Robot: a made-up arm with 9 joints. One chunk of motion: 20 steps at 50 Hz.
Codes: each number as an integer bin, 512 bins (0 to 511) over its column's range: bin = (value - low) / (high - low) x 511, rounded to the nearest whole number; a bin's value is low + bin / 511 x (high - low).
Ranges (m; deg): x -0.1..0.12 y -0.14..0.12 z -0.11..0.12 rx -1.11..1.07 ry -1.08..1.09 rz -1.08..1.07
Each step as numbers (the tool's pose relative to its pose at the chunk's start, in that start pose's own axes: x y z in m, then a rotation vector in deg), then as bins.
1 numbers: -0.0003 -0.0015 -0.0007 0.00 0.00 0.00
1 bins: 232 272 243 260 254 257
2 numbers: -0.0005 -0.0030 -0.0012 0.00 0.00 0.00
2 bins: 231 269 242 260 254 257
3 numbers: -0.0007 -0.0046 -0.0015 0.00 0.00 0.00
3 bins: 231 266 241 260 254 257
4 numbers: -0.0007 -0.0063 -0.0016 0.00 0.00 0.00
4 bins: 231 263 241 260 254 257
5 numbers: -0.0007 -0.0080 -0.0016 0.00 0.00 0.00
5 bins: 231 259 241 260 254 257
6 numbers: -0.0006 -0.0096 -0.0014 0.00 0.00 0.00
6 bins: 231 256 241 260 254 257
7 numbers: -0.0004 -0.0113 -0.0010 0.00 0.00 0.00
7 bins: 231 253 242 260 254 257
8 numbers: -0.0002 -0.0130 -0.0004 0.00 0.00 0.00
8 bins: 232 250 244 260 254 257
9 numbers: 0.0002 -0.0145 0.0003 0.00 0.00 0.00
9 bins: 233 247 245 260 254 257
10 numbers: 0.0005 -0.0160 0.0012 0.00 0.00 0.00
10 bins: 233 244 247 260 254 257
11 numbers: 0.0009 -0.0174 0.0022 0.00 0.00 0.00
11 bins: 234 241 249 260 254 257
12 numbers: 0.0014 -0.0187 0.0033 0.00 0.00 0.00
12 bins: 236 238 252 260 254 257
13 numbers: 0.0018 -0.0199 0.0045 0.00 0.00 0.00
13 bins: 236 236 254 260 254 257
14 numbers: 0.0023 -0.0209 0.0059 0.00 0.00 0.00
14 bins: 238 234 257 260 254 257
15 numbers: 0.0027 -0.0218 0.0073 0.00 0.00 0.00
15 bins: 239 232 261 260 254 257
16 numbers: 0.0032 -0.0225 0.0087 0.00 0.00 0.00
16 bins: 240 231 264 260 254 257
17 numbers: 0.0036 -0.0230 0.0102 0.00 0.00 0.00
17 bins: 241 230 267 260 254 257
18 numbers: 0.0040 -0.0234 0.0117 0.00 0.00 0.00
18 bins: 242 229 270 260 254 257
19 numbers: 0.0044 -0.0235 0.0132 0.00 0.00 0.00
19 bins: 242 229 274 260 254 257
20 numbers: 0.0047 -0.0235 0.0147 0.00 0.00 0.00
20 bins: 243 229 277 260 254 257
